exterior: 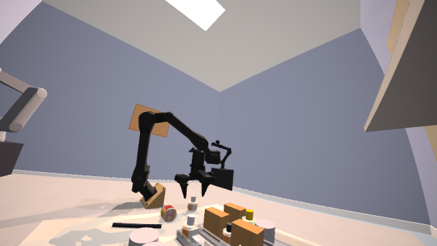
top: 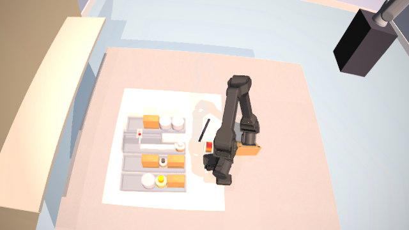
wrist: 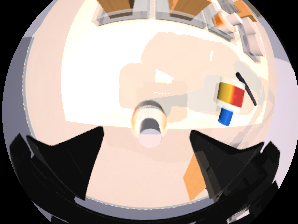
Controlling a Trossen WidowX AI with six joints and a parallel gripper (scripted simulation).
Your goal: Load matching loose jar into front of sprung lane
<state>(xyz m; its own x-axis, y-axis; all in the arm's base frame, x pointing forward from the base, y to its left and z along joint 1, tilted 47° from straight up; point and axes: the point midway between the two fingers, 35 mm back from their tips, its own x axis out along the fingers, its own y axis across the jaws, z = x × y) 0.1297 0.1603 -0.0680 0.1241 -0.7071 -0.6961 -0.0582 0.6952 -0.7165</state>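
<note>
Now: the black rod 8 cm ahead of my gripper tip, 23 cm to the right of it and 5 cm below it. From my gripper tip the other things lie so: sprung lane (34 cm ahead, 11 cm to the right, 4 cm below); red dot (38 cm ahead, 12 cm to the right, 1 cm above).
</note>
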